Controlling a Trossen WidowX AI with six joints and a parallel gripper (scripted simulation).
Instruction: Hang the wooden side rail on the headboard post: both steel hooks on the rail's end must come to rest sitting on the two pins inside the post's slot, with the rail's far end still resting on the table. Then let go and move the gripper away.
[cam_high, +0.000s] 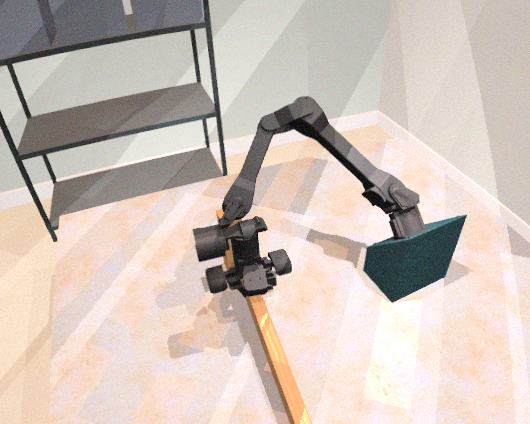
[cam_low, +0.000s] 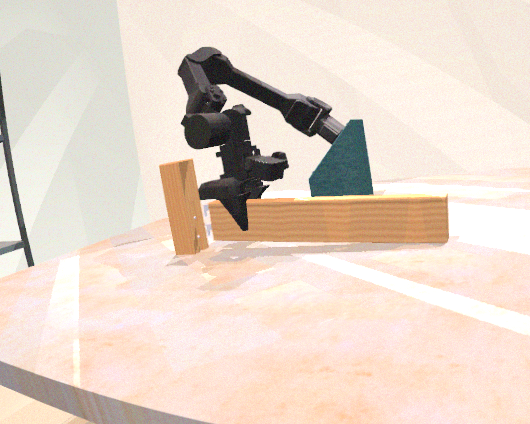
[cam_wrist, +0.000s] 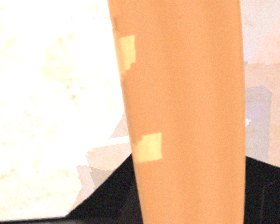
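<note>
The headboard post is 14 cm to the right of my gripper tip, 5 cm above it and 1 cm ahead of it.
</note>
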